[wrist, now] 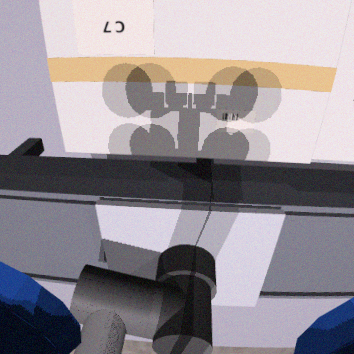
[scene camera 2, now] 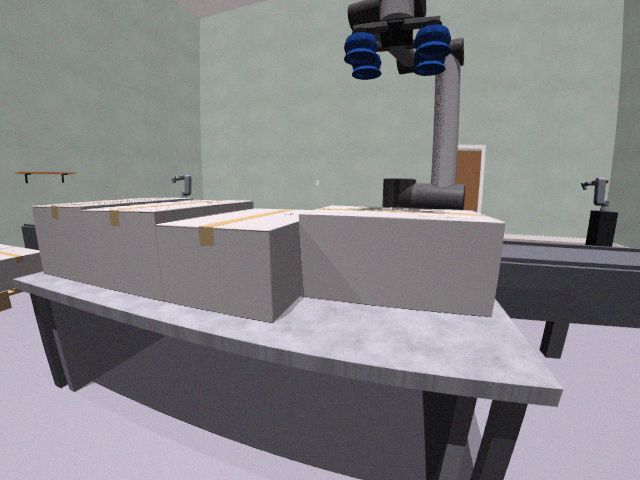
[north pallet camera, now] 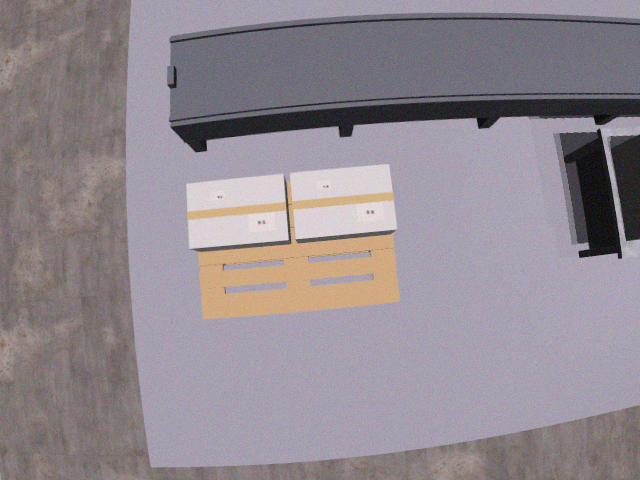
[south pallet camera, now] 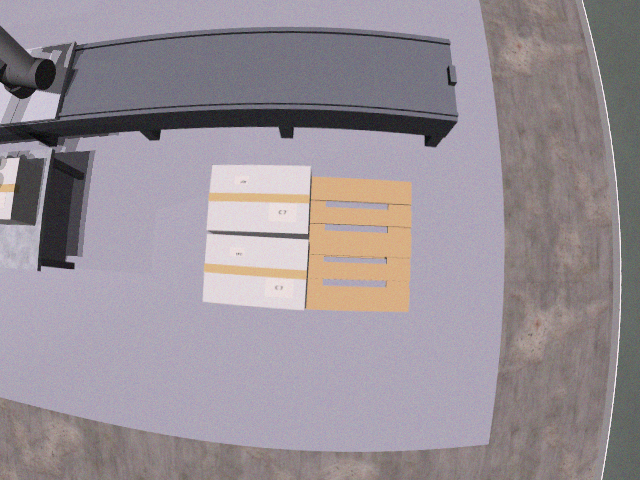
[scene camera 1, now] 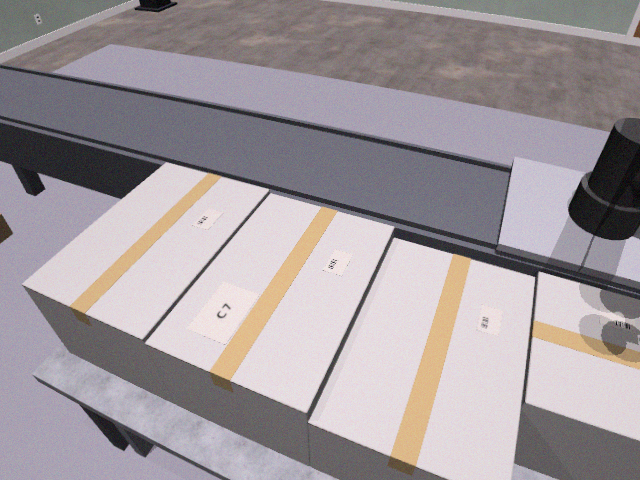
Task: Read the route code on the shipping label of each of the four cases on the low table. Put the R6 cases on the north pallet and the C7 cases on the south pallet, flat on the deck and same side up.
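Note:
Four white cases stand in a row on the low table. The first case and third case show no readable route code. The second case reads C7. The fourth case, turned crosswise, reads C7 in the wrist view. My vacuum head hangs high above it, cups empty, its shadow on the case top. The north pallet bears two cases; the left one reads R6, the right label is blurred. The south pallet bears two C7 cases.
The long dark rail runs behind the table and both pallets. The arm's pale carriage sits on it behind the fourth case. Bare deck shows on the north pallet's front half and the south pallet's right half.

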